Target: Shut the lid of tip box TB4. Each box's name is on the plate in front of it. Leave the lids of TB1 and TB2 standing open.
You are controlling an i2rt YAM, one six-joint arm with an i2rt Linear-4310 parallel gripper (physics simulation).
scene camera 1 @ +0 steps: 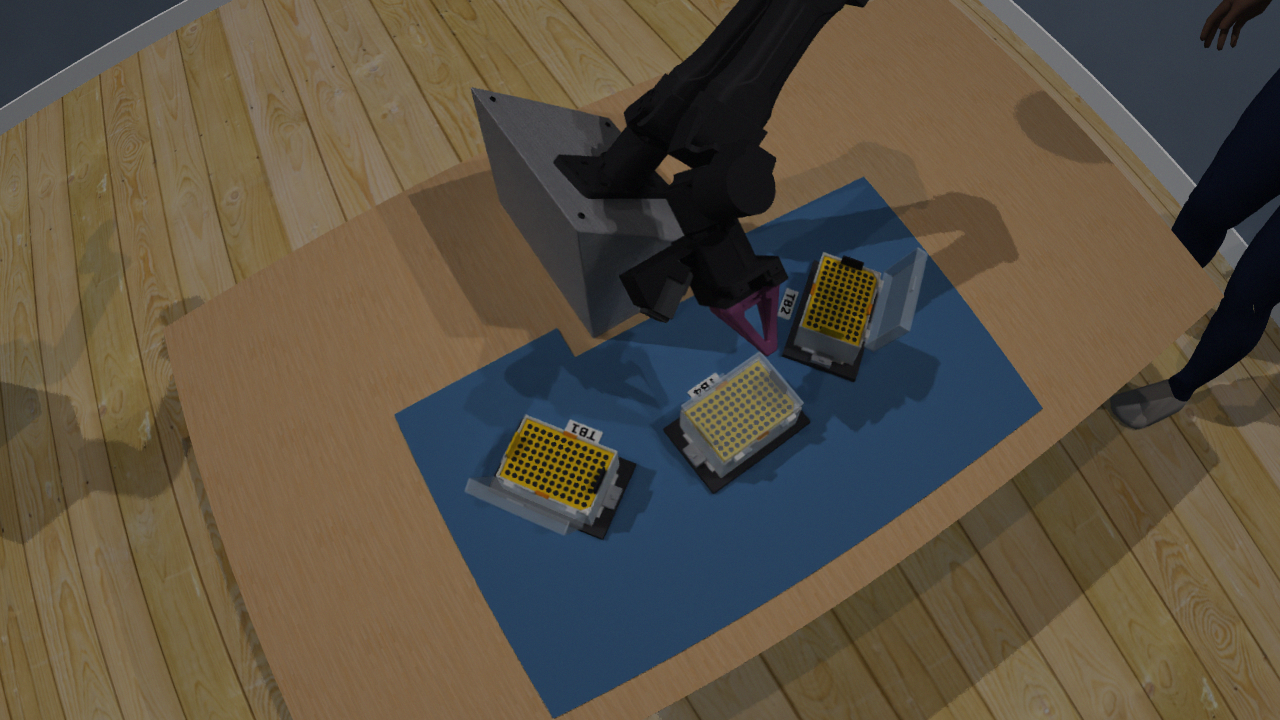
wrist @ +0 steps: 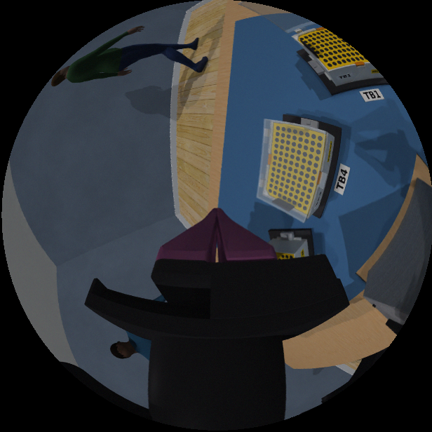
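Where they show: gripper, fingertip midpoint: [scene camera 1: 771,353]; arm's base, origin of the base link: [scene camera 1: 615,180].
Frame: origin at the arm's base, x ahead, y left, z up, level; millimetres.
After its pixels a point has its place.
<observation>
Tip box TB4 [scene camera 1: 741,413] @[y -63, x 317, z -69 mm] [wrist: 296,167] stands at the middle of the mat; its clear lid lies over the yellow tip rack, down on the box. Its name plate [scene camera 1: 704,387] @[y -52, x 242, z -145 mm] [wrist: 342,179] is in front of it. TB1 [scene camera 1: 554,463] @[y -267, x 223, z -90 mm] [wrist: 334,49] has its lid [scene camera 1: 517,505] @[y -336, x 265, z -2 mm] standing open in the scene view. TB2 [scene camera 1: 839,302] @[y 145, x 279, z -90 mm] [wrist: 291,248] has its clear lid [scene camera 1: 898,300] @[y 190, x 337, z -51 mm] standing open; in the wrist view the gripper hides part of this box. My gripper [scene camera 1: 769,350] @[y -29, x 312, z 40 mm] [wrist: 216,214] is shut and empty, above the mat between TB4 and TB2, apart from TB4's lid.
The blue mat [scene camera 1: 626,617] @[y -313, x 413, z -147 mm] [wrist: 250,75] lies on the wooden table [scene camera 1: 268,501] @[y -617, x 5, z -150 mm]. A grey block [scene camera 1: 546,214] @[y -110, x 14, z 40 mm] [wrist: 400,260] stands behind the mat by the arm. A person's legs [scene camera 1: 1235,295] show beyond the table's right edge.
</observation>
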